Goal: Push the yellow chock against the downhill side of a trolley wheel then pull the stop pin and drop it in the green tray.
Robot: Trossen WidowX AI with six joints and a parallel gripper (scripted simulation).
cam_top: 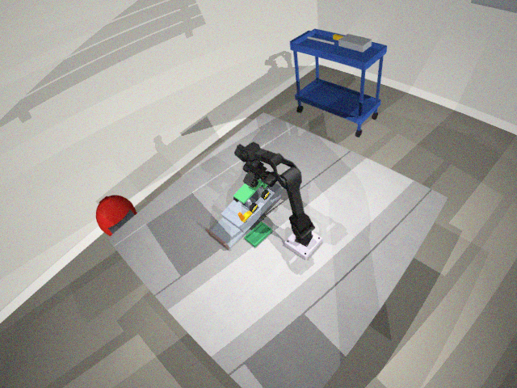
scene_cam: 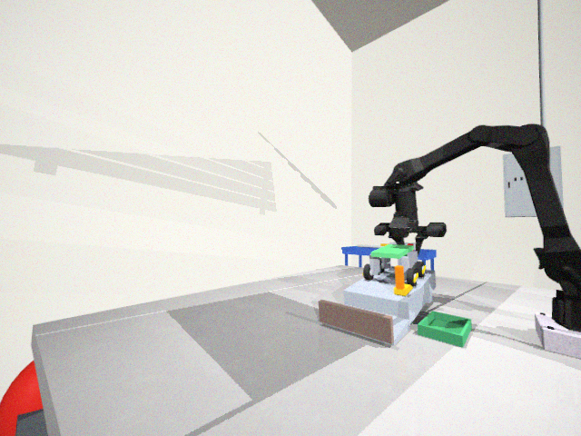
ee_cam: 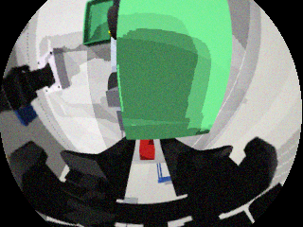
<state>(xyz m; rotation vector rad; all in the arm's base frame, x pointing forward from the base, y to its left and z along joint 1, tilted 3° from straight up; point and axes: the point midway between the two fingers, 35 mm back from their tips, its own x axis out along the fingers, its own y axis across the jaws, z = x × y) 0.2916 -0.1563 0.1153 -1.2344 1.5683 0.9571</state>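
Right now my gripper tip is right at the red-headed stop pin. Round my gripper tip: trolley 90 mm to the left, 40 mm ahead, 20 mm below; grey ramp 100 mm to the left, 80 mm below, 40 mm ahead; yellow chock 200 mm to the left, 50 mm below, 10 mm ahead.
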